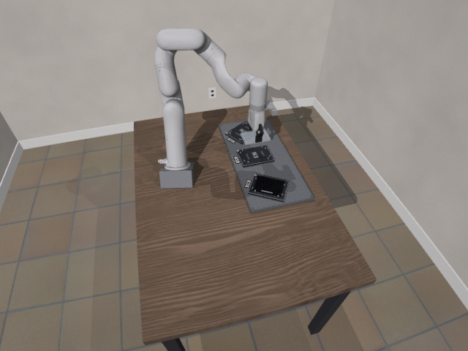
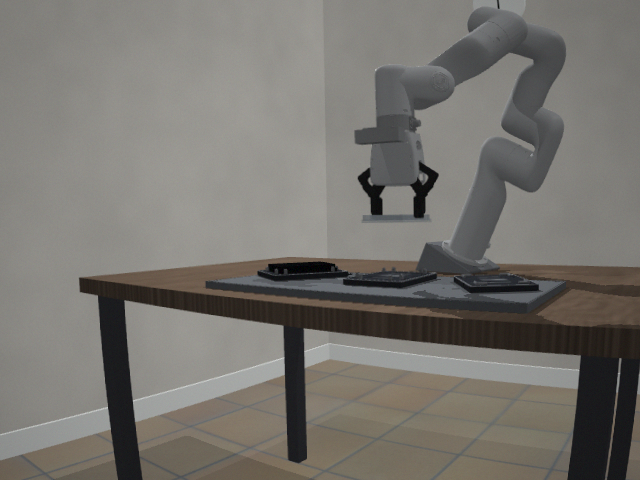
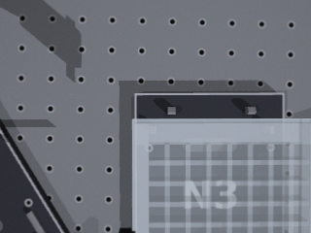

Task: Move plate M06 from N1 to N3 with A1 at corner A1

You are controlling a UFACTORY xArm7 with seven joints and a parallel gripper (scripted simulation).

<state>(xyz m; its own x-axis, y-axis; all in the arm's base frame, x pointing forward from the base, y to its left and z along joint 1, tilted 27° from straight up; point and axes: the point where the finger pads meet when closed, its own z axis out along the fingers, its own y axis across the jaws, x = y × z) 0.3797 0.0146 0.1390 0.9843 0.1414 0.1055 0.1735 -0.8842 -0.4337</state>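
The nest N3 is 130 mm below my hand and 10 mm to the right of it. Round my hand: nest N1: 190 mm to the left, 130 mm below, 30 mm behind; then clear well plate: 10 mm below; then grey perforated deck: 140 mm below, 30 mm ahead, 10 mm to the right.
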